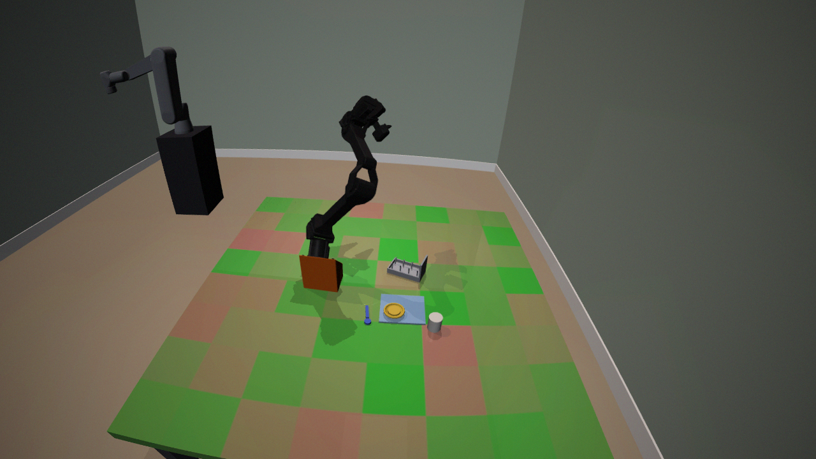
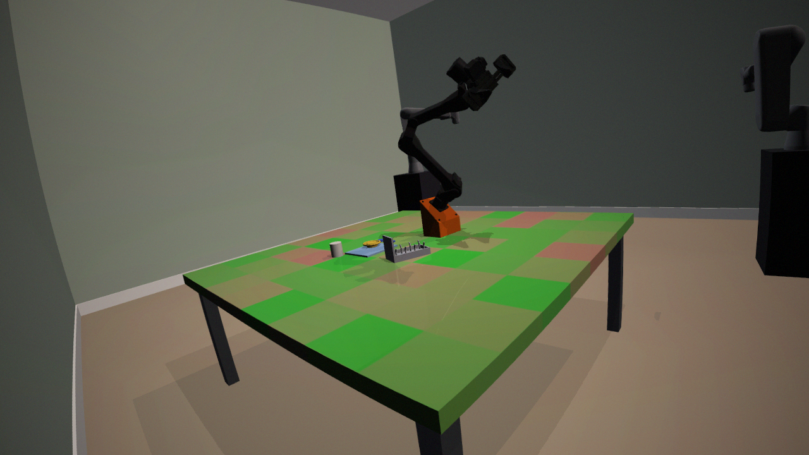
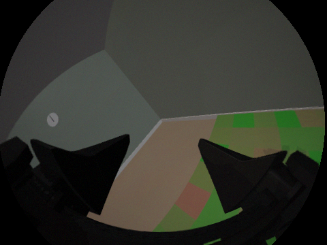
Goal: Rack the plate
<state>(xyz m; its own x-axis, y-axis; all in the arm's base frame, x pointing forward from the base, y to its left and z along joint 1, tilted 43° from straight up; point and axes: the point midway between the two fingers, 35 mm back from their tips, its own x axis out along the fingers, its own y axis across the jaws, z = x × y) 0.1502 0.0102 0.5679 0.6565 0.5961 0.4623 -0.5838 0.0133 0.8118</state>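
Now: the yellow plate 5 cm ahead of my gripper tip, 56 cm to the right of it and 48 cm below it. Also, from my gripper tip: small blue spoon: 4 cm behind, 58 cm to the right, 50 cm below; grey dish rack: 10 cm ahead, 34 cm to the right, 48 cm below; light blue mat: 8 cm ahead, 54 cm to the right, 50 cm below.
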